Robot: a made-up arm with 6 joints. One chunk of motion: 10 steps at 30 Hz.
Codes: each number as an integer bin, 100 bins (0 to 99) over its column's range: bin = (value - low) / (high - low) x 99, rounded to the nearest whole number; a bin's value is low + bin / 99 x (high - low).
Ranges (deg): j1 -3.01..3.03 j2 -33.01..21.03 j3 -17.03..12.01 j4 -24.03..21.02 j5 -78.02..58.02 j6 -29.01..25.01
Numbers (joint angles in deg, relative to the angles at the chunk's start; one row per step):
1: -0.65 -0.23 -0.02 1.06 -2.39 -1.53
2: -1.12 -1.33 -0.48 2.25 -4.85 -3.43
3: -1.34 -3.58 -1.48 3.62 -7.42 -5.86
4: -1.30 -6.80 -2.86 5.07 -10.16 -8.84
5: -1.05 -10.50 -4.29 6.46 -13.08 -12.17
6: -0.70 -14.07 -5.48 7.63 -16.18 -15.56
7: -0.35 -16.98 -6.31 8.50 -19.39 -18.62
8: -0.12 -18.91 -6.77 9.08 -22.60 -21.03
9: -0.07 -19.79 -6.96 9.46 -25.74 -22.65
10: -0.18 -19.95 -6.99 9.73 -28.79 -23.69
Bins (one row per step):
1: 39 60 58 55 55 50
2: 31 58 56 58 53 47
3: 27 54 53 61 51 42
4: 28 48 48 64 49 37
5: 32 41 43 67 47 31
6: 38 35 39 70 45 25
7: 44 29 37 71 43 19
8: 47 26 35 73 40 15
9: 48 24 34 74 38 12
10: 46 24 34 74 36 10

